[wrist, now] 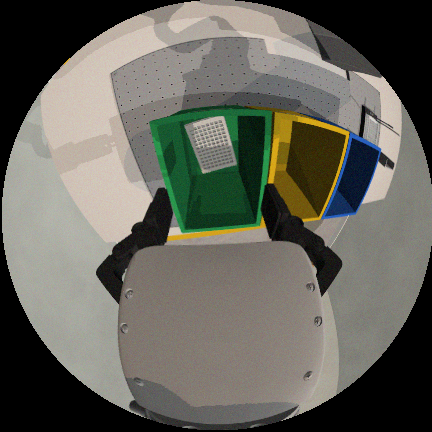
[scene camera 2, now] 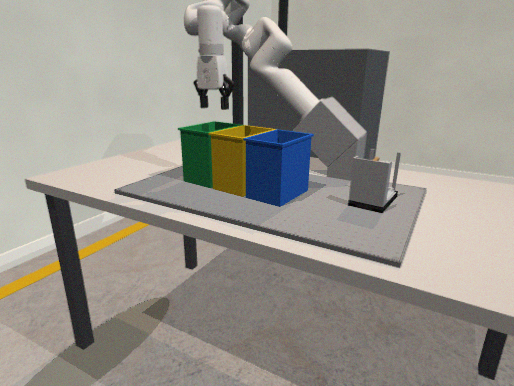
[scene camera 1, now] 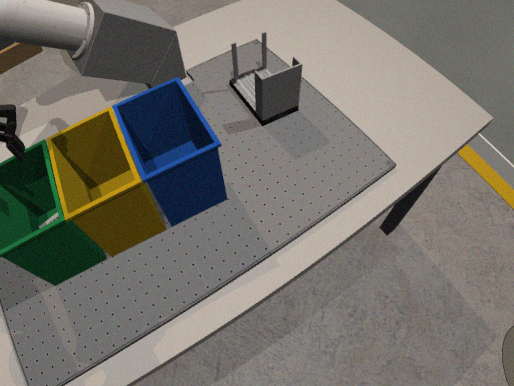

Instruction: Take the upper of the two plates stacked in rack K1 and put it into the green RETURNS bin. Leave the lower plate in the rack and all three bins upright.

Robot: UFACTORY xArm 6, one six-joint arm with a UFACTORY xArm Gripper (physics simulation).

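Places are measured from the arm's base along level axes (x ahead, y up, z right), in metres.
Pixels of known places: gripper, fingertip midpoint: (wrist: 215,197) (scene camera 2: 214,108); arm's base, origin of the base link: (scene camera 2: 312,113) (scene camera 1: 81,30).
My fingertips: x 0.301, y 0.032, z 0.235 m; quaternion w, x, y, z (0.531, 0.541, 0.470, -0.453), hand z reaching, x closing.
Note:
Ahead of a thing's pixels: the offset from my fingertips to its top centre. Level surfaces: height alone.
A white gridded plate @(dx +0.024, dy -0.218, dz +0.003 m) (wrist: 211,144) (scene camera 1: 49,220) lies inside the green bin @(dx +0.019, dy -0.055, dz +0.000 m) (wrist: 267,150) (scene camera 1: 60,252) (scene camera 2: 196,157), low down at one side. My gripper (wrist: 215,197) (scene camera 2: 214,104) is open and empty, above the green bin; part of it shows at the left edge in scene camera 1. The rack @(dx -0.036, dy -0.095, dz -0.531 m) (scene camera 1: 281,92) (scene camera 2: 369,180) stands at the far end of the pegboard, with a light plate @(dx -0.026, dy -0.201, dz -0.529 m) (scene camera 1: 246,89) (wrist: 370,125) low inside it, partly hidden by the rack's wall. The green bin stands upright.
The yellow bin @(dx +0.035, dy -0.055, dz -0.131 m) (scene camera 1: 122,220) (scene camera 2: 229,165) and the blue bin @(dx +0.051, dy -0.055, dz -0.262 m) (scene camera 1: 192,185) (scene camera 2: 280,170) stand upright in a row beside the green bin, between it and the rack. The bins and rack stand on a grey pegboard @(dy -0.235 m) (scene camera 1: 310,185) (scene camera 2: 320,225). The arm's grey base (scene camera 1: 132,45) (scene camera 2: 334,132) stands behind the bins.

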